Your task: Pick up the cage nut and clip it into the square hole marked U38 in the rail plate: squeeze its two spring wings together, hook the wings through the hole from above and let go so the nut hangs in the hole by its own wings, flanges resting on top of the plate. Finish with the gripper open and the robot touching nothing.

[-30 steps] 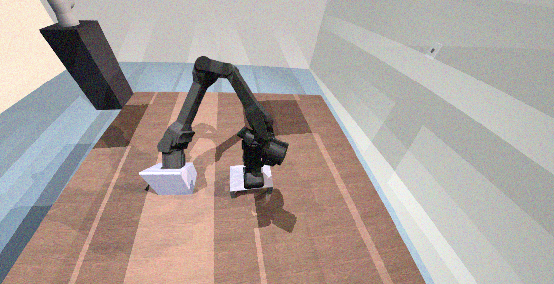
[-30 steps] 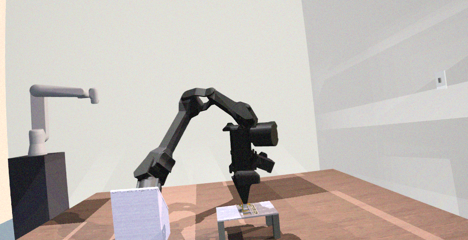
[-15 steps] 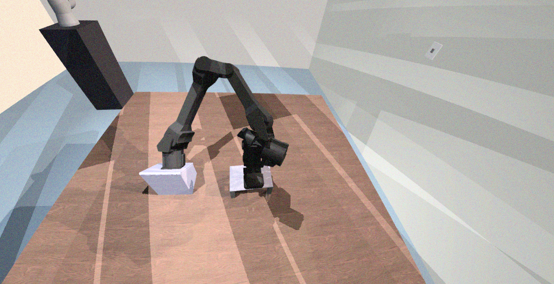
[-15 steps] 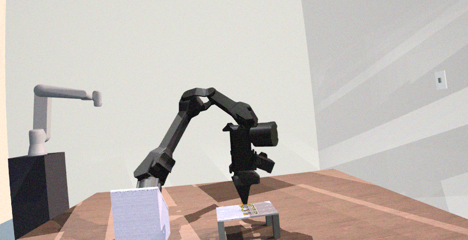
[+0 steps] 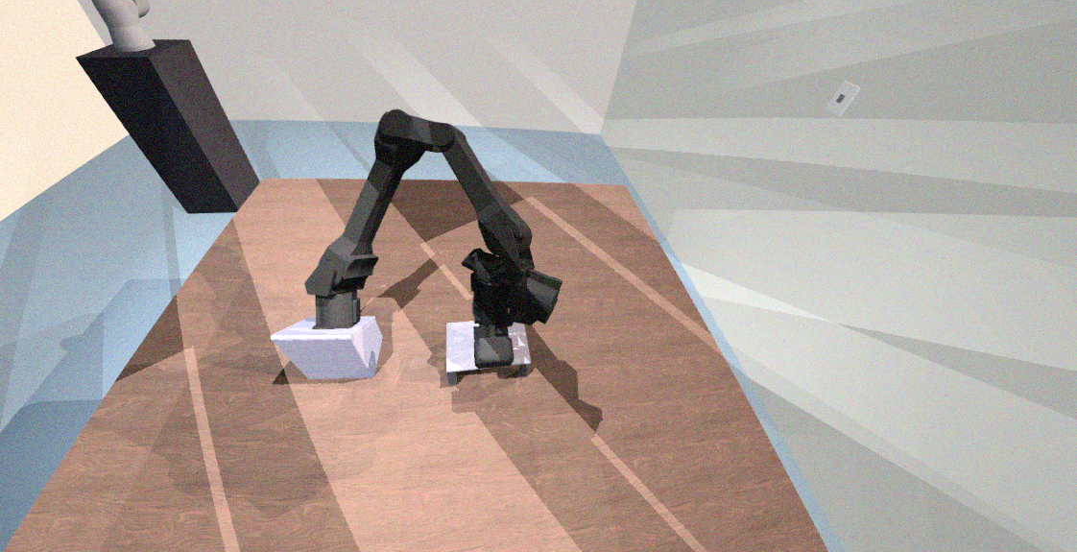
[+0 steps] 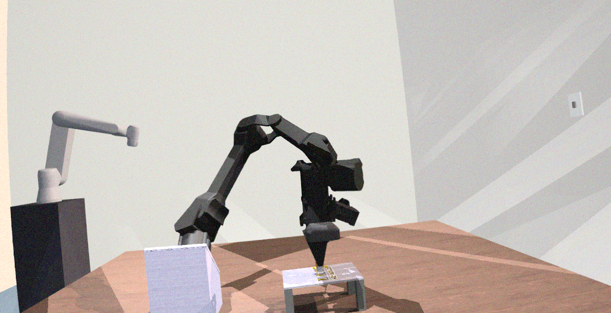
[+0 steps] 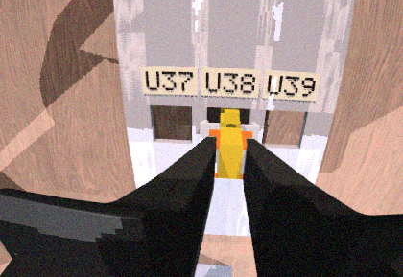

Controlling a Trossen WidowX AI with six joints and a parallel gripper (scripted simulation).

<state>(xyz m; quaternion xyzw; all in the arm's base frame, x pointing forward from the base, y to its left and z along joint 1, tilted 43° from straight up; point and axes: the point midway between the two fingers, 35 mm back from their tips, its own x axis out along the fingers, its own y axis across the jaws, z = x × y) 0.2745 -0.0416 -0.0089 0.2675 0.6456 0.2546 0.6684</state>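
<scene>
Right now the cage nut is 1 cm below my gripper tip.
</scene>
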